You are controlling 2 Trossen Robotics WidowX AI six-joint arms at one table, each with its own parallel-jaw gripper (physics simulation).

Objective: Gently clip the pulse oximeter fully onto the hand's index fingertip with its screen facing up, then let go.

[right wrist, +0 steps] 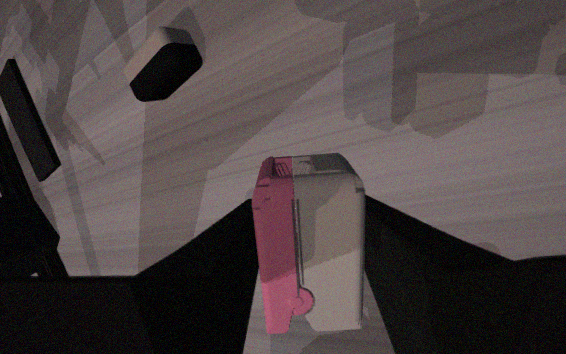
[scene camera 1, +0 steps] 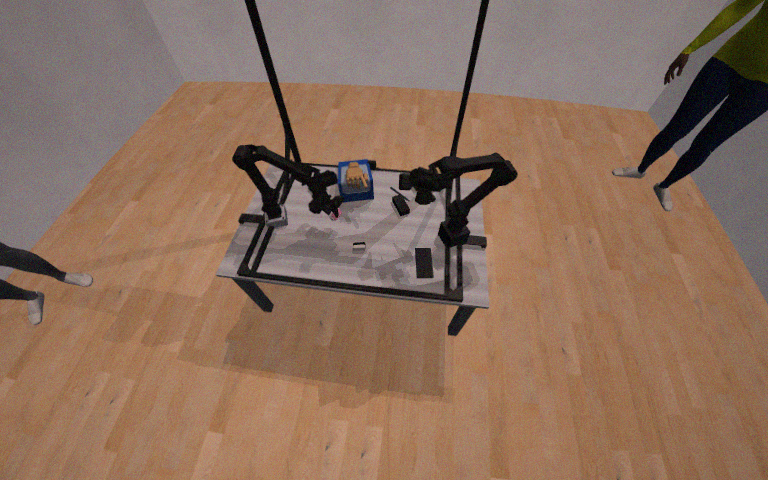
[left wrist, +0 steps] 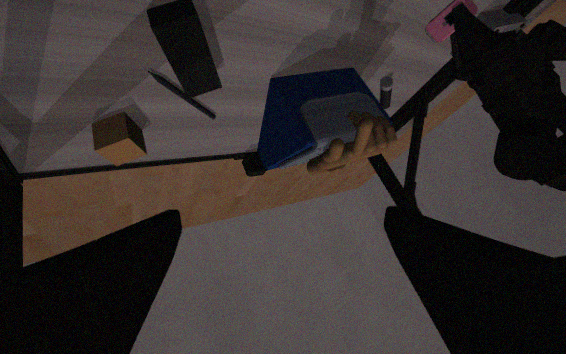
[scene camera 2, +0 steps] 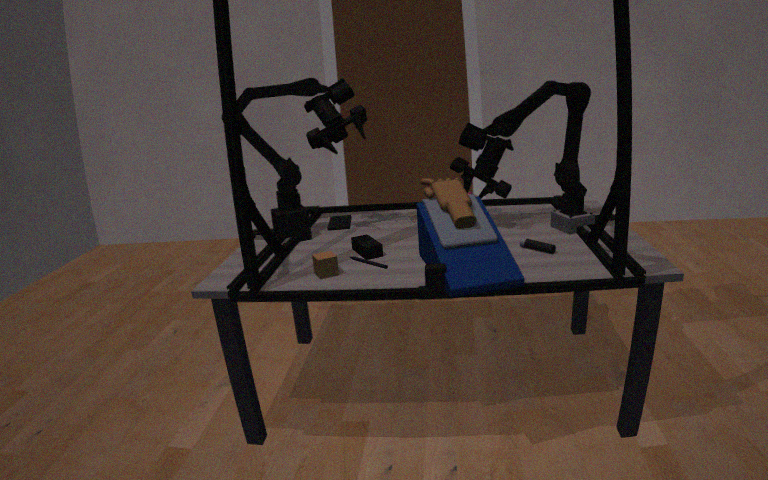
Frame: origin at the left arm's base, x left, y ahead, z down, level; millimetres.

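Where they show: left gripper, between the fingertips: (scene camera 1: 409, 183) (left wrist: 284, 218) (scene camera 2: 351, 145); right gripper, between the fingertips: (right wrist: 306, 208) (scene camera 1: 335, 216) (left wrist: 453, 10); left arm's base, origin of its link: (scene camera 1: 455, 227) (scene camera 2: 289, 209); right arm's base, origin of its link: (scene camera 1: 274, 213) (scene camera 2: 572, 212).
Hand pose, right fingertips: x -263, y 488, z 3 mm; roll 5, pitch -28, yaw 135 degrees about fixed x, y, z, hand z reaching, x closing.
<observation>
Things, the pixels of their top centre, and the offset from my right fingertips.
- pink-and-white pulse oximeter, centre of its top: (right wrist: 276, 278) (left wrist: 460, 30) (scene camera 1: 334, 211) dx -9, dy -5, dz -28 mm
- black box, centre of its top: (left wrist: 192, 62) (scene camera 2: 366, 240) (scene camera 1: 401, 202) dx -9, dy -340, dz +56 mm
- pen, centre of its top: (left wrist: 186, 99) (scene camera 2: 366, 260) (scene camera 1: 400, 193) dx -89, dy -371, dz +82 mm
- wooden cube, centre of its top: (left wrist: 122, 152) (scene camera 2: 324, 255) dx -104, dy -486, dz +41 mm
- dark cylinder, centre of its top: (left wrist: 388, 98) (scene camera 2: 537, 240) dx -266, dy +47, dz +64 mm
- flat black slab, centre of its top: (right wrist: 23, 123) (scene camera 2: 339, 221) (scene camera 1: 424, 262) dx +331, dy -307, dz +83 mm
- small black-and-white block, centre of its top: (right wrist: 144, 66) (scene camera 1: 359, 244) dx +149, dy -62, dz +60 mm
The pink-and-white pulse oximeter (scene camera 1: 335, 214) (left wrist: 440, 26) (right wrist: 332, 240) is held edge-on to the right wrist view, pink half at left, white half at right; its screen is not clear. My right gripper (scene camera 2: 474, 191) (right wrist: 306, 208) is shut on it, above the table and apart from the hand. The tan hand (scene camera 1: 355, 173) (scene camera 2: 451, 196) (left wrist: 367, 136) lies on the grey pad of a blue sloped stand (scene camera 1: 362, 196) (scene camera 2: 481, 271) (left wrist: 287, 107). Its fingertips carry nothing visible. My left gripper (scene camera 2: 350, 144) (left wrist: 284, 218) is open and empty, high at the other side of the stand.
A black box (scene camera 1: 400, 205) (scene camera 2: 367, 247) (left wrist: 186, 50), a pen (scene camera 1: 398, 193) (scene camera 2: 369, 262) (left wrist: 182, 95) and a wooden cube (scene camera 2: 325, 265) (left wrist: 119, 142) lie beside the stand. A dark cylinder (scene camera 2: 539, 246) (left wrist: 385, 95), a flat black slab (scene camera 1: 423, 262) (scene camera 2: 339, 222) and a small black-and-white block (scene camera 1: 359, 246) (right wrist: 167, 72) also lie around.
</observation>
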